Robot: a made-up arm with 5 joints. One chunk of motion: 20 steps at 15 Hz.
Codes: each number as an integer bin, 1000 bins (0 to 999) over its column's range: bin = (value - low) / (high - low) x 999, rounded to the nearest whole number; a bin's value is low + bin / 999 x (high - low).
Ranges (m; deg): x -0.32..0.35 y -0.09..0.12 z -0.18..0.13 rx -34..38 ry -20..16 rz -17..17
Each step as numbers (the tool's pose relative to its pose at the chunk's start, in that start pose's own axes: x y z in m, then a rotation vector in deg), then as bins.
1 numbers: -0.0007 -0.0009 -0.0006 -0.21 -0.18 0.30
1 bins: 476 424 578 469 550 508
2 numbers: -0.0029 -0.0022 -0.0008 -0.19 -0.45 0.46
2 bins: 473 418 577 469 543 513
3 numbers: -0.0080 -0.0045 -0.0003 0.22 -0.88 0.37
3 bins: 465 407 579 475 531 510
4 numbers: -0.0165 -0.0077 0.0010 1.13 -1.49 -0.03
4 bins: 453 392 583 487 514 499
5 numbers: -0.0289 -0.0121 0.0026 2.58 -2.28 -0.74
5 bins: 434 371 588 508 492 478
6 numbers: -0.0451 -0.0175 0.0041 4.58 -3.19 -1.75
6 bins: 410 345 593 535 466 448
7 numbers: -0.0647 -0.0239 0.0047 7.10 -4.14 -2.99
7 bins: 381 314 595 570 440 412
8 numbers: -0.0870 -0.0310 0.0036 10.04 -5.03 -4.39
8 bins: 347 281 592 611 415 371
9 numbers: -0.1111 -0.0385 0.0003 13.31 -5.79 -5.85
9 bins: 311 245 581 656 394 328
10 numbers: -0.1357 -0.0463 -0.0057 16.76 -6.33 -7.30
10 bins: 275 208 562 704 379 285
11 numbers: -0.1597 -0.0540 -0.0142 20.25 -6.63 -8.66
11 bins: 239 171 534 753 371 245
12 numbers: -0.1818 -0.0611 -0.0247 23.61 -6.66 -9.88
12 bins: 206 137 500 799 370 209
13 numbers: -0.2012 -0.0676 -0.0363 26.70 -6.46 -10.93
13 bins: 177 107 463 842 376 178
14 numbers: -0.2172 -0.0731 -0.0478 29.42 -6.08 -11.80
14 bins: 153 80 426 880 386 153
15 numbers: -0.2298 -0.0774 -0.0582 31.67 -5.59 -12.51
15 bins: 134 60 393 911 400 132
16 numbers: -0.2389 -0.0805 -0.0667 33.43 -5.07 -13.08
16 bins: 121 45 365 936 414 115
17 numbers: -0.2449 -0.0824 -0.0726 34.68 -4.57 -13.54
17 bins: 112 36 346 953 428 102
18 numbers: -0.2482 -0.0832 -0.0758 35.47 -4.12 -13.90
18 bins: 107 32 336 964 441 91
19 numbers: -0.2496 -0.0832 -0.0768 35.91 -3.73 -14.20
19 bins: 105 32 333 970 451 82
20 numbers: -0.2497 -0.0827 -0.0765 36.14 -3.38 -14.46
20 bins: 105 35 334 973 461 75
